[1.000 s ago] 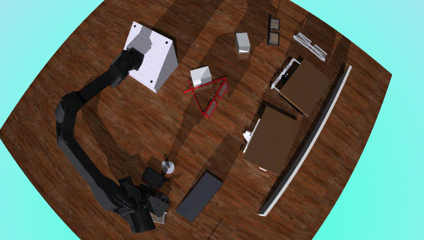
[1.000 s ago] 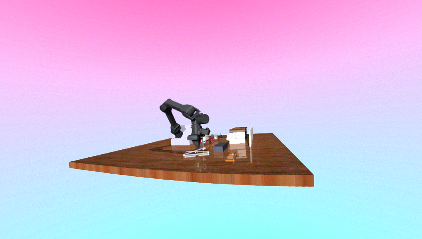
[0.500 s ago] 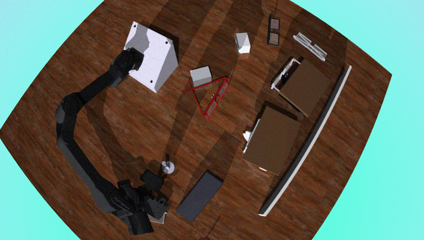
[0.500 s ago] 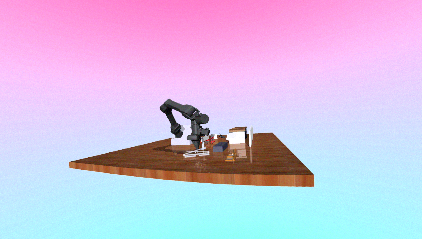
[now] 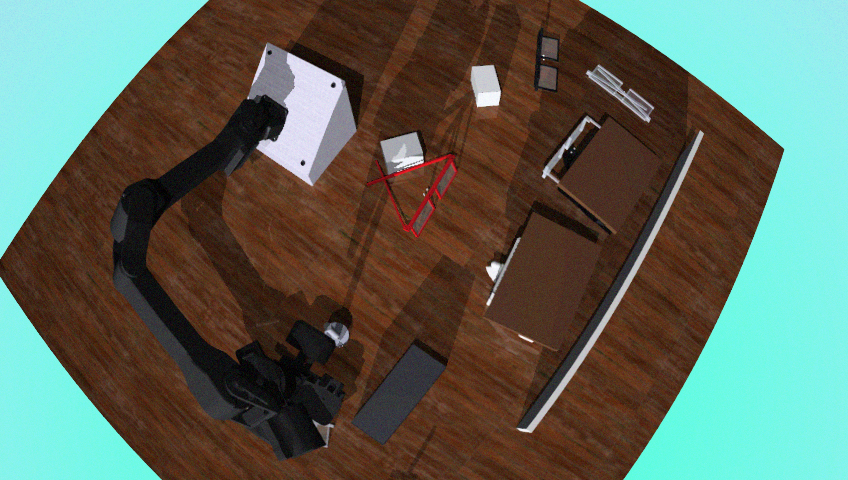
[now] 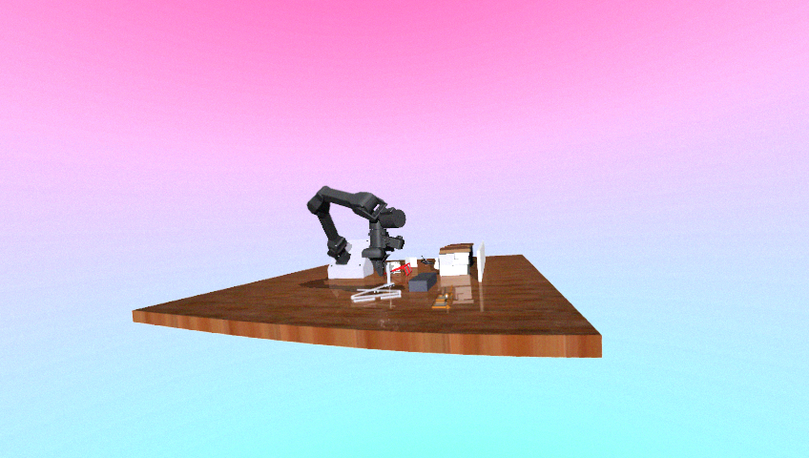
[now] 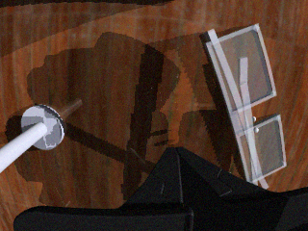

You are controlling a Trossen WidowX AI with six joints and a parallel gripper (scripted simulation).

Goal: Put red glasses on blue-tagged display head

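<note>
Now: the dark grey box 12 cm ahead of my gripper tip, 8 cm to the left of it and 3 cm below it. Round my gripper tip: small white stand (2 cm behind, 10 cm to the left, 3 cm below); then white panel (31 cm ahead, 45 cm to the left).
</note>
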